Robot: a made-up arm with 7 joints.
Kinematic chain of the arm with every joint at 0, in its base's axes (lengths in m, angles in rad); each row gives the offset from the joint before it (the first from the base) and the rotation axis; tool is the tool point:
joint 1: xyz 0 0 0.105 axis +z
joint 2: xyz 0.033 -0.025 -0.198 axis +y
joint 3: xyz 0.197 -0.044 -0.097 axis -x
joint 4: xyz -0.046 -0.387 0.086 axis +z
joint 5: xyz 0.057 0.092 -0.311 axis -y
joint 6: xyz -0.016 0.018 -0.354 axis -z
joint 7: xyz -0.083 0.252 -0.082 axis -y
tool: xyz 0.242 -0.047 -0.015
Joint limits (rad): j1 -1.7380..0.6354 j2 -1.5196..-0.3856 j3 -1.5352..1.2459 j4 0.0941..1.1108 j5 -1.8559..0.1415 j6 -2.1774..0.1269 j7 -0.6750..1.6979
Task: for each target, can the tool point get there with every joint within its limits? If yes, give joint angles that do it. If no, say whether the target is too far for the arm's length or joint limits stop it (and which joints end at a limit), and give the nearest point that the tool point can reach.
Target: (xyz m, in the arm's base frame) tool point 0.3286 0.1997 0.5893
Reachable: no: joint limits stop it (at a limit: joint 2, joint 3, joint 4, joint 5, joint 6) | nearest point 0.4653 0.2828 0.2823 | short by 0.346 m
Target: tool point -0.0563 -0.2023 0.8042
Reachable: no: joint limits stop it (at a limit: joint 1, joint 2, joint 3, joint 4, joint 5, joint 6, joint 7) | nearest point -0.1761 -0.3124 0.4915 | short by 0.353 m
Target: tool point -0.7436 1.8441 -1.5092
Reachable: no: too far | nearest point -0.1944 0.7256 -0.7591 | short by 1.454 m
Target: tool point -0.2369 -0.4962 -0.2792
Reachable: yes | joints -0.5044 -1.3181 0.9284 0.9943 -0.6726 -0.3645 1.1785
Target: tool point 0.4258 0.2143 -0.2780
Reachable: yes | joints 0.3136 -1.3781 -0.8510 0.4313 -0.4735 -0.4096 1.3861
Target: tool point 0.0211 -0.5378 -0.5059
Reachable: yes | joints -0.1341 -0.5537 0.6645 0.5712 -0.8801 -0.2062 0.4362
